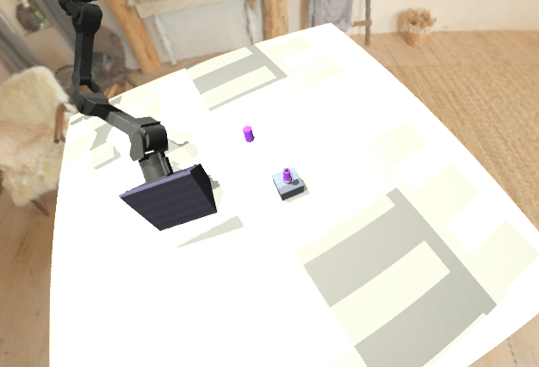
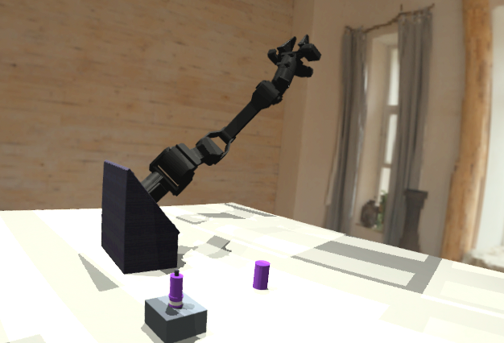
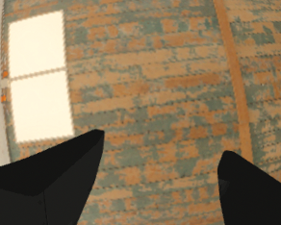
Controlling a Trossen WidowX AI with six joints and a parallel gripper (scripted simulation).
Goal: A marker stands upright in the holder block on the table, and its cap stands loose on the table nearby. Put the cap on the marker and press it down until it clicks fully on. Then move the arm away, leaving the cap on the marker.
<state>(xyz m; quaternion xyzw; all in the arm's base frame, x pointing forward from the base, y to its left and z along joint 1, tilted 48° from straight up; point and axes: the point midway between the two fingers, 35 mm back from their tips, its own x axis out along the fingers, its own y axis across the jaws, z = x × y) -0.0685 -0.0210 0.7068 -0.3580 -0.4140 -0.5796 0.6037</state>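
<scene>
My gripper tip is 620 mm above the purple cap, 390 mm to the left of it and 320 mm short of it. Round my gripper tip: dark grey holder block (630 mm below, 590 mm to the right, 380 mm ahead).
</scene>
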